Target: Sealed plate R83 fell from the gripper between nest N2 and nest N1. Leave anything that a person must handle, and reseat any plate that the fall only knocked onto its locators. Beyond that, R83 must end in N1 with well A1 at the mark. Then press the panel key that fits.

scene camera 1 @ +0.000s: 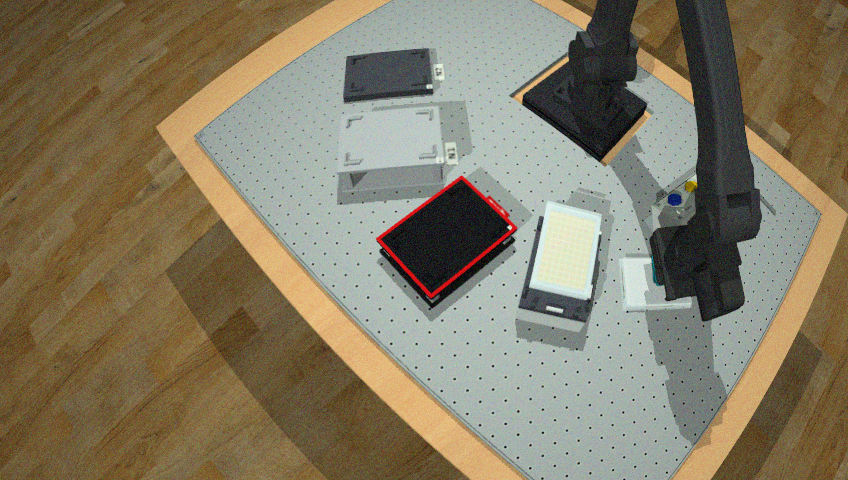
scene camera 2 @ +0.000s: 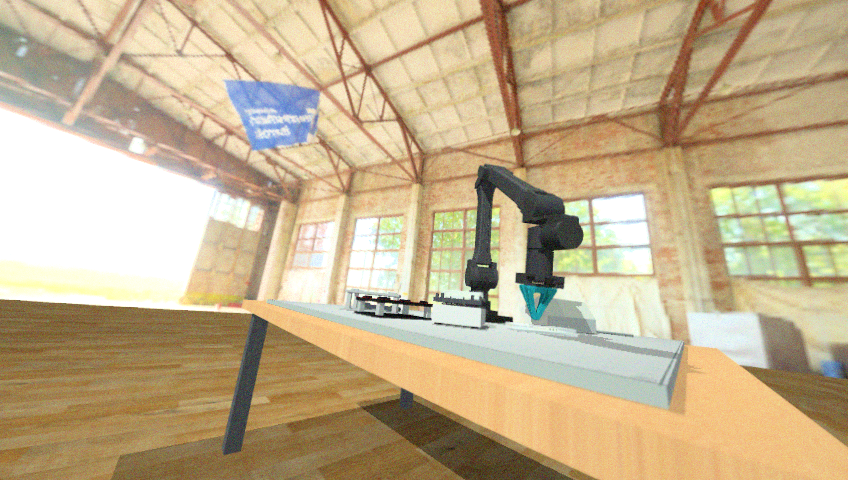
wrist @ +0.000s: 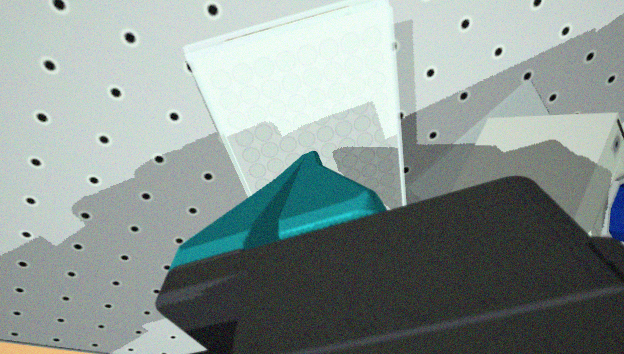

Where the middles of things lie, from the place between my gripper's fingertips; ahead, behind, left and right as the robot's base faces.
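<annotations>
Hand 20 mm above the well plate R83 (scene camera 1: 638, 292), 10 mm past it. Black plate with red rim (scene camera 1: 451, 234), from my hand: 10 mm above, 300 mm to the right, 150 mm ahead.
</annotations>
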